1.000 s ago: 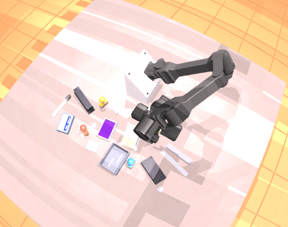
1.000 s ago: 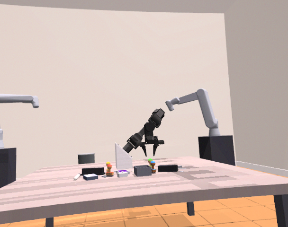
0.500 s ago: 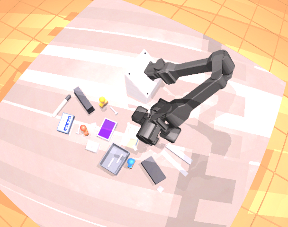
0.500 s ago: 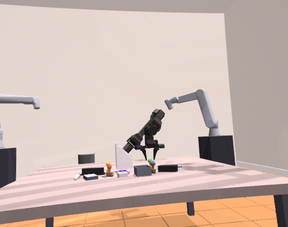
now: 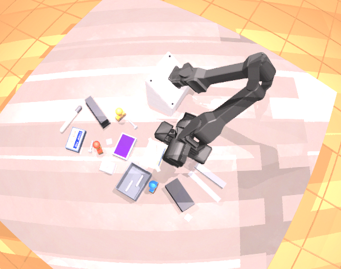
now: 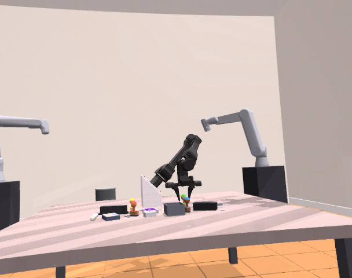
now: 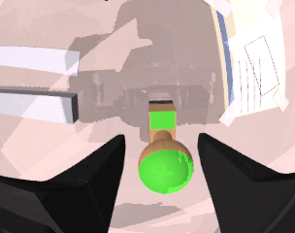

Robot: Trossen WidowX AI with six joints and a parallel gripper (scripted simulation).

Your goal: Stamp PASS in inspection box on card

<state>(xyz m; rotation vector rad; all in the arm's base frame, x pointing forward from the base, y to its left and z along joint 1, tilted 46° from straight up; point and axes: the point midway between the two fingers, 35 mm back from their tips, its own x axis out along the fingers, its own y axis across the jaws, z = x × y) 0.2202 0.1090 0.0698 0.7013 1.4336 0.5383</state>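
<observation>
Right now my gripper tip is 1 cm above the green-knobbed stamp. Also, from my gripper tip: blue-knobbed stamp: 16 cm ahead, 3 cm to the right, 1 cm below; grey tray: 17 cm ahead, 10 cm to the right, 2 cm below; taped card: 8 cm to the right, 5 cm ahead, 3 cm below.
</observation>
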